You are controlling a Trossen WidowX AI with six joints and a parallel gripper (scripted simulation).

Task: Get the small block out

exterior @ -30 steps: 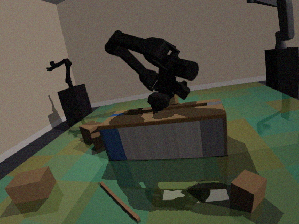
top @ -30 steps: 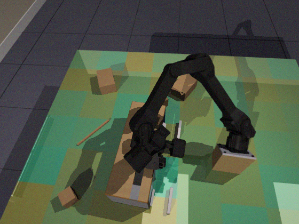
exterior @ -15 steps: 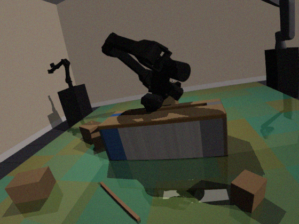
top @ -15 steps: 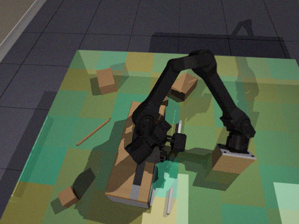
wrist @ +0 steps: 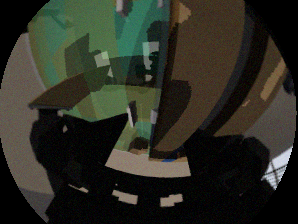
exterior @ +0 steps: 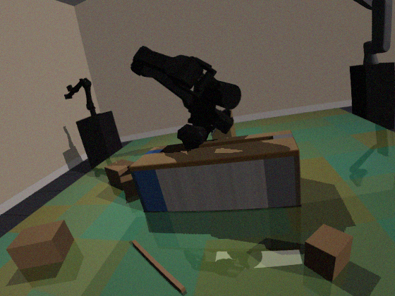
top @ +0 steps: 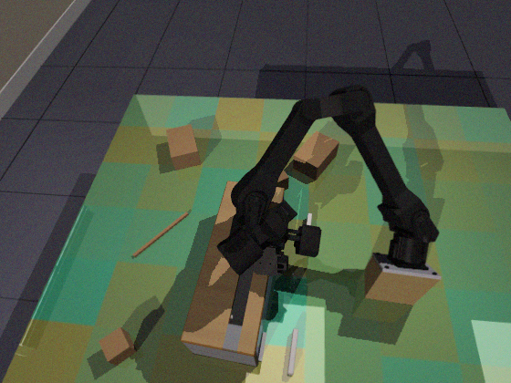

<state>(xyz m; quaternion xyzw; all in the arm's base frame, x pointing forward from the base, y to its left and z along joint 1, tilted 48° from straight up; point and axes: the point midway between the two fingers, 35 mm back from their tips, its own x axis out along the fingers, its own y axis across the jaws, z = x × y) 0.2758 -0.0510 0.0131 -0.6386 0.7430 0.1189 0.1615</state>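
The block is 5 cm ahead of my gripper tip and 3 cm to the right of it. Round my gripper tip: thin brown stick: 31 cm ahead, 5 cm to the right, 9 cm below; wooden box: 4 cm ahead, 6 cm to the left, 3 cm below.
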